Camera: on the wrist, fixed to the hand. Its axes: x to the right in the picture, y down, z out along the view.
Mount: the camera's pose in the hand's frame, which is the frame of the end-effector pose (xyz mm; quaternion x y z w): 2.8 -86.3 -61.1 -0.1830 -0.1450 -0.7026 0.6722
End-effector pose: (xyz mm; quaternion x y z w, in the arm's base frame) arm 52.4 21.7 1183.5 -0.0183 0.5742 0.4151 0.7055
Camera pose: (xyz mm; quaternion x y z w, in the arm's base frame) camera 56.2 -63.9 1121.5 -0.4846 0.1948 -0.1089 0.8458
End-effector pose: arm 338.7 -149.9 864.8 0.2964 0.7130 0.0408 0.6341
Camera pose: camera 249.9 -200.0 836.6 -0.4118 0.5881 -0.3306 0.6125
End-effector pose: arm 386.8 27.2 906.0 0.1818 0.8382 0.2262 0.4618
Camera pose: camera 324.8 -56.0 885.6 -0.5184 0.5828 -0.0454 0.6241
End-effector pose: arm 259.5 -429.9 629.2 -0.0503 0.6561 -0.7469 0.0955
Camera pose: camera 237.9 -360.8 706.3 0.6206 -0.5285 0.4418 0.3746
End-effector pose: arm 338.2 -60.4 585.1 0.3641 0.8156 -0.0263 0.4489
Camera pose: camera 240.4 -99.5 594.9 -0.4143 0.7438 -0.2366 0.4682
